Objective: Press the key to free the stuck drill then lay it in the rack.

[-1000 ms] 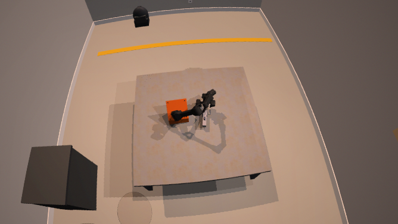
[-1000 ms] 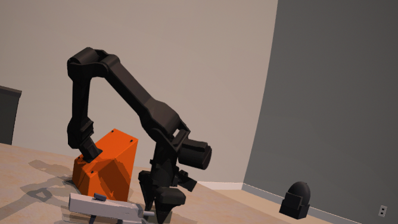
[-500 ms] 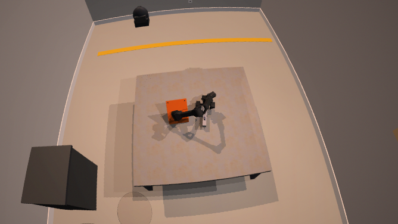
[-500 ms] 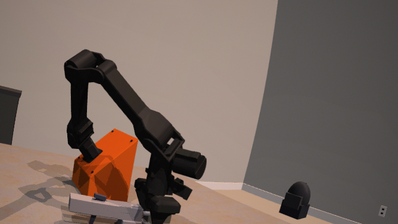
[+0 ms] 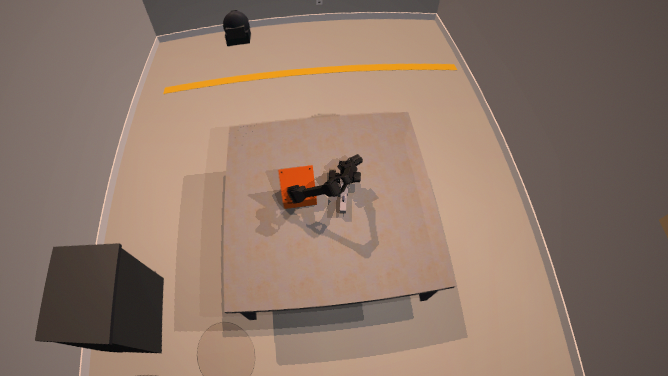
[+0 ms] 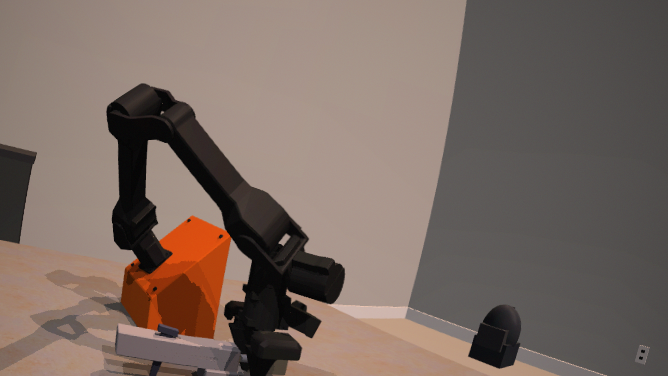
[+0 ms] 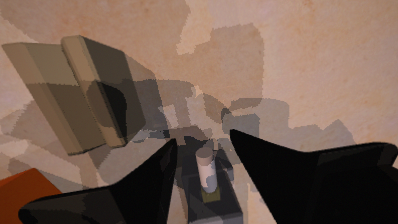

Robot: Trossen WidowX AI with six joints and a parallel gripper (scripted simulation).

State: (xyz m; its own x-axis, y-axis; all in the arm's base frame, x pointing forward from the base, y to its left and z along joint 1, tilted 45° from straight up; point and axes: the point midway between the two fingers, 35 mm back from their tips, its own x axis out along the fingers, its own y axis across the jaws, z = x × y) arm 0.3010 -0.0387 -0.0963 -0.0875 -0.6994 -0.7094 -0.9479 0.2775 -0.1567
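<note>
The drill lies 2 cm behind my gripper tip, 5 cm to the right of it and 3 cm above it. Round my gripper tip: olive-grey rack (6 cm behind, 7 cm to the left); key (4 cm behind, 13 cm to the right, 3 cm above).
</note>
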